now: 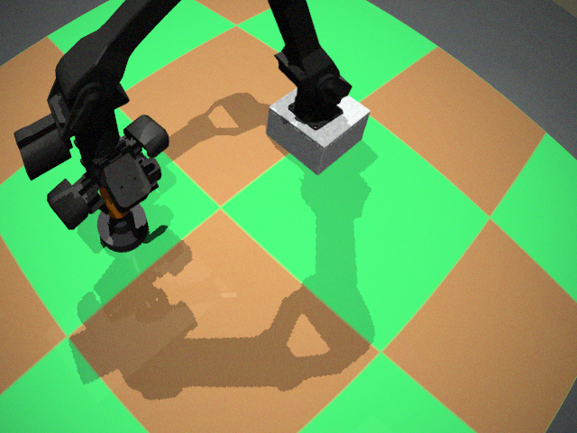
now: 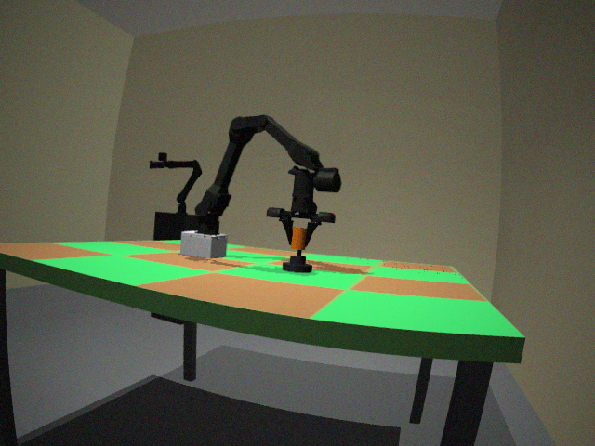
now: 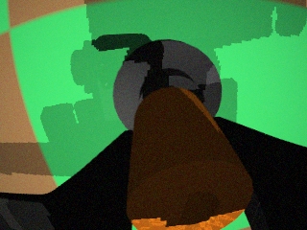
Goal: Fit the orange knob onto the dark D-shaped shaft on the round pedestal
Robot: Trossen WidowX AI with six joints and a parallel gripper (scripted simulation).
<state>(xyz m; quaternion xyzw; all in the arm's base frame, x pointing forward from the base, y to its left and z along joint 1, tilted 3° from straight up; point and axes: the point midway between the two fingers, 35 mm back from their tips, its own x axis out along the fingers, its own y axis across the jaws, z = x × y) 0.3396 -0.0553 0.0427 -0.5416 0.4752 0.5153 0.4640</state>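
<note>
The orange knob lies 2 cm above my gripper tip. Round my gripper tip: pedestal (4 cm below).
</note>
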